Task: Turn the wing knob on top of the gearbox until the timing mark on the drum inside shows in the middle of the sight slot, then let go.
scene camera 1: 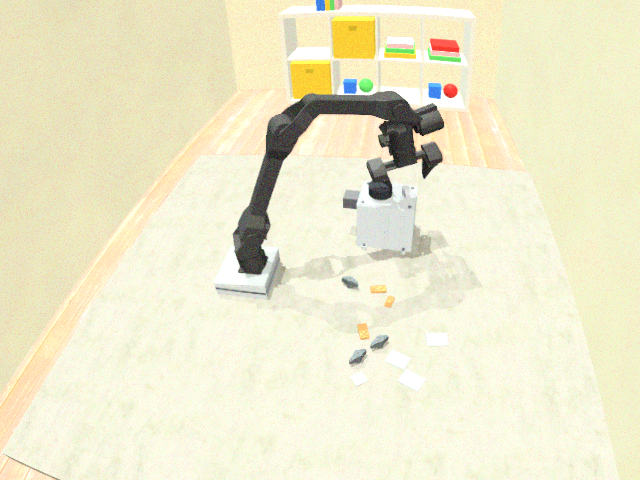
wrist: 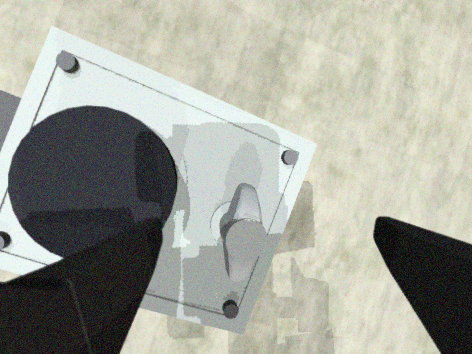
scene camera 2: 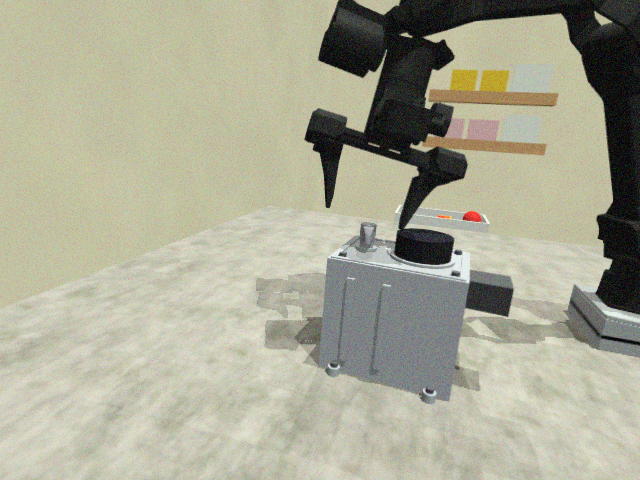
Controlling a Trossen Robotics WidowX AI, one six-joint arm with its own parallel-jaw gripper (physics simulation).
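Where they show: gripper, fingertip midpoint: [scene camera 1: 407,182] [wrist: 267,228] [scene camera 2: 364,218]; arm's base, link origin: [scene camera 1: 253,264] [scene camera 2: 626,305].
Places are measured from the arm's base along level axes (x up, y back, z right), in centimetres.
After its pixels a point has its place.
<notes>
The gearbox [scene camera 1: 385,227] {x 3.0, y -31.2, z -16.4 cm} [scene camera 2: 392,320] {x 3.0, y -30.8, z -28.8 cm} [wrist: 150,107] {x 8.8, y -29.4, z -27.0 cm} is a pale grey box standing upright. The grey wing knob [scene camera 1: 405,192] {x 11.5, y -35.7, z -20.9 cm} [scene camera 2: 368,236] {x 11.0, y -35.1, z -25.0 cm} [wrist: 245,245] {x 12.0, y -35.7, z -22.5 cm} stands on its top, beside a wide black round cap [scene camera 1: 379,191] {x 11.6, y -29.0, z -20.0 cm} [scene camera 2: 423,246] {x 11.1, y -28.8, z -26.1 cm} [wrist: 85,175] {x 11.6, y -28.5, z -23.1 cm}. My gripper [scene camera 1: 405,181] {x 12.8, y -36.1, z -23.6 cm} [scene camera 2: 364,217] {x 12.8, y -36.1, z -23.6 cm} [wrist: 267,228] {x 12.8, y -36.1, z -23.6 cm} is open and empty, pointing down above the gearbox top. In the wrist view the knob lies between the two fingertips, and the left finger overlaps the cap's edge. I cannot tell whether that finger touches the cap. I cannot make out the sight slot or the timing mark.
A dark grey block [scene camera 1: 350,199] {x 7.6, y -21.2, z -21.0 cm} [scene camera 2: 490,292] {x 6.9, y -21.3, z -25.3 cm} sticks out of the gearbox's side. Orange tiles [scene camera 1: 377,288] {x -4.2, y -31.3, z -1.2 cm}, dark stones [scene camera 1: 349,282] {x -2.5, y -24.4, z -0.6 cm} and white paper squares [scene camera 1: 437,339] {x -4.5, y -47.1, z 12.4 cm} lie on the mat in scene camera 1. A white tray [scene camera 2: 442,224] with a red ball stands behind.
</notes>
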